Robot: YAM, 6 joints.
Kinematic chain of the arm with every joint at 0, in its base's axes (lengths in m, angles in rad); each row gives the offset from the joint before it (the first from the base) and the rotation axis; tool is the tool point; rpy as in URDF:
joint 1: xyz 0 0 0.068 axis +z
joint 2: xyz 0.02 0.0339 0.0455 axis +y
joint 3: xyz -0.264 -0.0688 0 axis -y
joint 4: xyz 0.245 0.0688 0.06 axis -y
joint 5: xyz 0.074 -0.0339 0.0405 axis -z
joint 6: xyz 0.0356 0 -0.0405 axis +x
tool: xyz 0 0 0 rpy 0 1.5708 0
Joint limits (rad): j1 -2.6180..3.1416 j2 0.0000..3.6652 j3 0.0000..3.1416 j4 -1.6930..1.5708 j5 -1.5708..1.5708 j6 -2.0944..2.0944
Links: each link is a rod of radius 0.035 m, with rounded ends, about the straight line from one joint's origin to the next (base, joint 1, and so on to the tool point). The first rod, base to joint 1, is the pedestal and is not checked.
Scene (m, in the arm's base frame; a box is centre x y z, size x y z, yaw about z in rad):
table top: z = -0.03
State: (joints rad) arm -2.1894 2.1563 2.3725 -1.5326 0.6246 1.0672
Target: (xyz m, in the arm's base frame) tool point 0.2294 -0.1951 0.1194
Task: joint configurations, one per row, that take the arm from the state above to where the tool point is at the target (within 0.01 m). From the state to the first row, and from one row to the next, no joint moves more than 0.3 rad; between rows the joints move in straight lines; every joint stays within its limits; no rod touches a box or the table.
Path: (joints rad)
1: -1.9344 2.1677 2.2076 -1.5593 0.5864 1.0672
2: -1.6793 2.1791 2.0428 -1.5861 0.5482 1.0672
3: -1.4243 2.1905 1.8779 -1.6128 0.5100 1.0672
4: -1.1693 2.2019 1.7130 -1.6395 0.4718 1.0672
5: -0.9143 2.2133 1.5481 -1.6663 0.4336 1.0672
6: -0.6592 2.2247 1.3833 -1.6930 0.3954 1.0672

